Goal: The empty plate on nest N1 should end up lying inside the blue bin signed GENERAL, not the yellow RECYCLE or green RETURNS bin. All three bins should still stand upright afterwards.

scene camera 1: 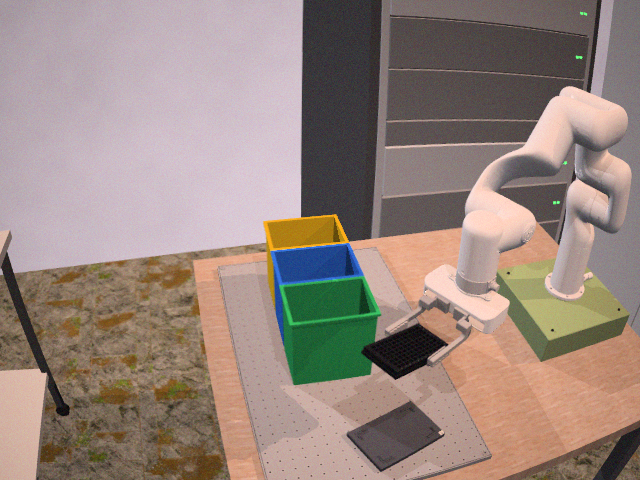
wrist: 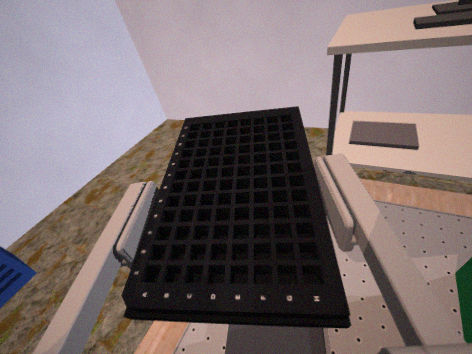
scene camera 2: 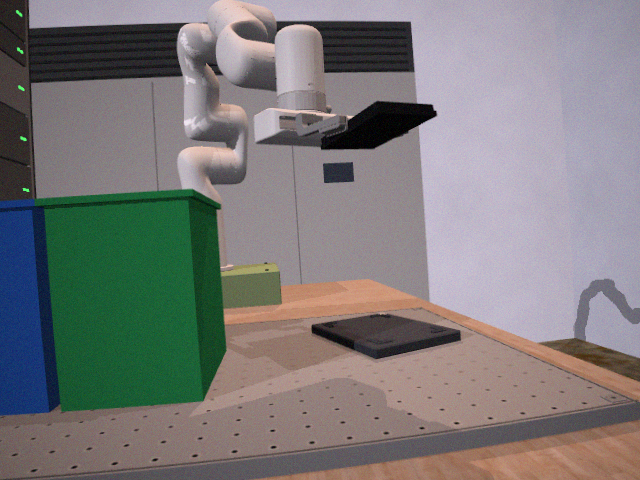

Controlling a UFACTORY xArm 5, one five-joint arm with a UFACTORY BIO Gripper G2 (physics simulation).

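Places are measured from the arm's base along level axes (x ahead, y left, z up), in metres.
Pixels of known places: hand, its tool point: [scene camera 1: 417,343] [wrist: 232,210] [scene camera 2: 364,129]; arm's base, origin of its link: [scene camera 1: 564,287].
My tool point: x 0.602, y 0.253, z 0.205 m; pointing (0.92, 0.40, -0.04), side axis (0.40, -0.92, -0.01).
For each thing: its middle in the pictures, then the offset to it from my tool point. Level surfaces: height alone.
- black plate, middle of its body: [wrist: 236,185] [scene camera 2: 374,128] [scene camera 1: 407,349] dx +0.020, dy +0.007, dz -0.004 m
- nest N1, middle of its body: [scene camera 2: 380,331] [wrist: 274,336] [scene camera 1: 396,434] dx +0.004, dy +0.002, dz -0.258 m
- blue bin, middle of its body: [scene camera 2: 24,298] [scene camera 1: 315,295] dx +0.061, dy -0.388, dz -0.176 m
- yellow bin, middle of its body: [scene camera 1: 304,263] dx +0.051, dy -0.517, dz -0.176 m
- green bin, middle of its body: [scene camera 2: 151,289] [scene camera 1: 327,332] dx +0.071, dy -0.258, dz -0.176 m
- perforated board, height of its surface: dz -0.265 m
- wooden table, height of its surface: dz -0.278 m
The black plate [scene camera 1: 404,349] [scene camera 2: 385,124] [wrist: 235,200] with its grid of square wells is held between the two fingers, roughly level and high above the table. My gripper [scene camera 1: 412,346] [scene camera 2: 345,126] [wrist: 239,212] is shut on it by its long sides. The nest N1 [scene camera 1: 395,435] [scene camera 2: 385,334] [wrist: 275,340] lies bare on the perforated board, below and apart from the plate. The blue bin [scene camera 1: 316,264] [scene camera 2: 23,310] stands upright between the yellow bin [scene camera 1: 305,232] and the green bin [scene camera 1: 330,346] [scene camera 2: 121,299] [wrist: 465,297], which also stand upright. The bins' signs cannot be read.
The perforated board [scene camera 1: 258,413] [scene camera 2: 310,413] [wrist: 420,235] carries the bins and the nest. The green bin's rim is close to the left of the plate in scene camera 1. The arm's olive base block [scene camera 1: 584,330] [scene camera 2: 251,286] stands on the wooden table [scene camera 1: 496,382]. A pale shelf unit [wrist: 380,49] stands beyond.
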